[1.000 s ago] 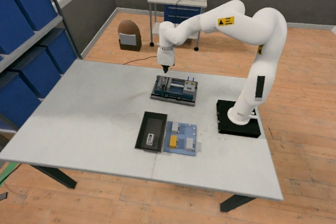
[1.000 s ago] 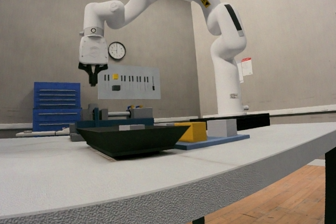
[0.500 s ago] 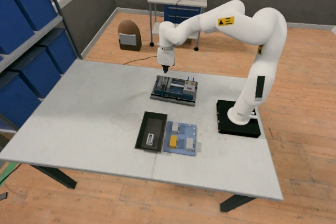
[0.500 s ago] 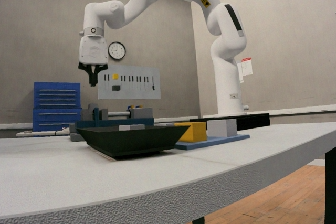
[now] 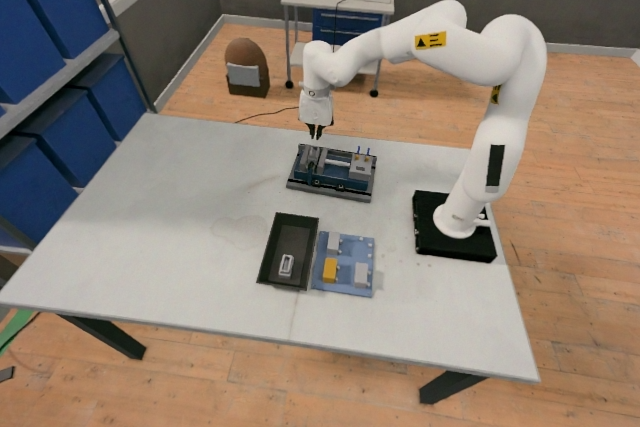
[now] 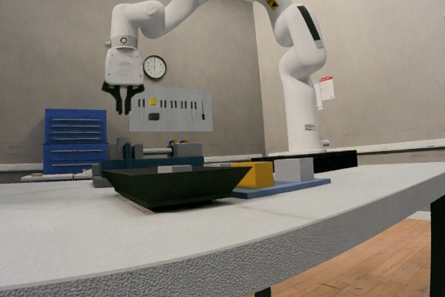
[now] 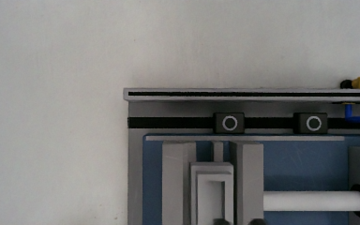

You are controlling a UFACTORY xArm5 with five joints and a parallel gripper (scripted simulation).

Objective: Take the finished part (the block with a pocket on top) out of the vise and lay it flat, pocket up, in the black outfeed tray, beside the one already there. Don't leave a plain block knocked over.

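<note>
Right now my hand is 70 mm past the blue vise, 10 mm to the right of it and 160 mm above it. Also, from my hand: blue fixture plate: 140 mm behind, 340 mm to the left, 190 mm below; yellow block: 100 mm behind, 390 mm to the left, 170 mm below.
</note>
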